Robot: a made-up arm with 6 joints.
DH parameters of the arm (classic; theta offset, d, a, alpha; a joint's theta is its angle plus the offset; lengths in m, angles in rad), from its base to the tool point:
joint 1: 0 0.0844 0 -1.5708
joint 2: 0.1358 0 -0.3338 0
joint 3: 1.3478 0 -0.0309 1.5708
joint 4: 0 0.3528 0 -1.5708
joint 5: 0 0 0.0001 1.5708
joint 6: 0 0.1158 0 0
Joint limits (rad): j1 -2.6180..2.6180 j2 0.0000..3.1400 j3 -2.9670..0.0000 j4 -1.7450..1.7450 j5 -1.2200..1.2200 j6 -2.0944..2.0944
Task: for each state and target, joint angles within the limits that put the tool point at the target. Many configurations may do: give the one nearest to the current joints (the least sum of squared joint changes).
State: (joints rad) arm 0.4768 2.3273 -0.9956 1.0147 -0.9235 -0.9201
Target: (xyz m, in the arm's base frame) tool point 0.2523 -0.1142 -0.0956
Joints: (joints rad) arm -0.0703 2.2398 -0.4657 1.2150 -1.0901 -0.9201
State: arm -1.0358 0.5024 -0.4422 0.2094 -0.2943 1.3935
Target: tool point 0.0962 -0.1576 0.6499
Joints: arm -0.9799 0.8546 -1.2698 0.1812 -0.3892 1.3935
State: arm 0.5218 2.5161 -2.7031 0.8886 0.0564 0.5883
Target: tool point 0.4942 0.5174 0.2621
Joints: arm 0.7672 2.3025 -2.1212 0.8538 0.3426 0.5883
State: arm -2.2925 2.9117 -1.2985 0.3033 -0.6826 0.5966
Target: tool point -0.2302 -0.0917 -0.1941
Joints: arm -2.6158 2.4787 -0.4946 0.4718 -0.7602 0.5966
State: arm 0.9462 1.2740 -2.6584 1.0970 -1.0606 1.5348
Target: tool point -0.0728 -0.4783 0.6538
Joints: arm 1.2284 0.8398 -2.9030 1.0778 -1.1253 1.5348
